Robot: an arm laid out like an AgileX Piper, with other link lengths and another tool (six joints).
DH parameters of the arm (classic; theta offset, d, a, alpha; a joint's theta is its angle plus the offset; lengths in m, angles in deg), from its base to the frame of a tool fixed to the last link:
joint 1: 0 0.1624 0 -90
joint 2: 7.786 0 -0.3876 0
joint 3: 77.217 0 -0.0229 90
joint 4: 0 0.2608 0 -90
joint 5: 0 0 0 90
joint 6: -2.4 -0.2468 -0.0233 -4
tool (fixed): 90 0.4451 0 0
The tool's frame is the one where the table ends.
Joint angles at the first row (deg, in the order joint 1, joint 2, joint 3, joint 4, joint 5, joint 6):
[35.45 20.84 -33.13 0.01 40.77 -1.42]
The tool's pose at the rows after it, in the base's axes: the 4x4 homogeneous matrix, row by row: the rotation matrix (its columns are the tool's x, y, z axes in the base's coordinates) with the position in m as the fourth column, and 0 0 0 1 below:
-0.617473, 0.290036, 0.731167, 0.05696; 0.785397, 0.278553, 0.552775, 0.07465; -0.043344, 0.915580, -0.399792, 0.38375; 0, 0, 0, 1
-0.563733, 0.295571, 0.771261, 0.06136; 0.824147, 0.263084, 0.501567, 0.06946; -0.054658, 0.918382, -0.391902, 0.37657; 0, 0, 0, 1
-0.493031, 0.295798, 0.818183, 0.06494; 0.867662, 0.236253, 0.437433, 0.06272; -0.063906, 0.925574, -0.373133, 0.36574; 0, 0, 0, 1
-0.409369, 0.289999, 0.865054, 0.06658; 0.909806, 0.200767, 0.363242, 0.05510; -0.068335, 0.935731, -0.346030, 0.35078; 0, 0, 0, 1
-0.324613, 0.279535, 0.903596, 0.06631; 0.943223, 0.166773, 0.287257, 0.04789; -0.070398, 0.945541, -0.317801, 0.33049; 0, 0, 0, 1
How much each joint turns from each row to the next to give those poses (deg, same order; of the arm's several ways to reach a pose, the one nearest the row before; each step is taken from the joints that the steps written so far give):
[-2.27 -0.89 0.76 -0.63 -0.04 0.02]
[-3.61 -0.90 1.66 -0.63 -1.28 0.01]
[-4.63 -1.73 2.69 -0.43 -2.16 -0.01]
[-5.32 -2.62 3.62 -0.11 -2.67 0.01]
[-5.21 -3.36 4.48 0.04 -2.85 0.00]

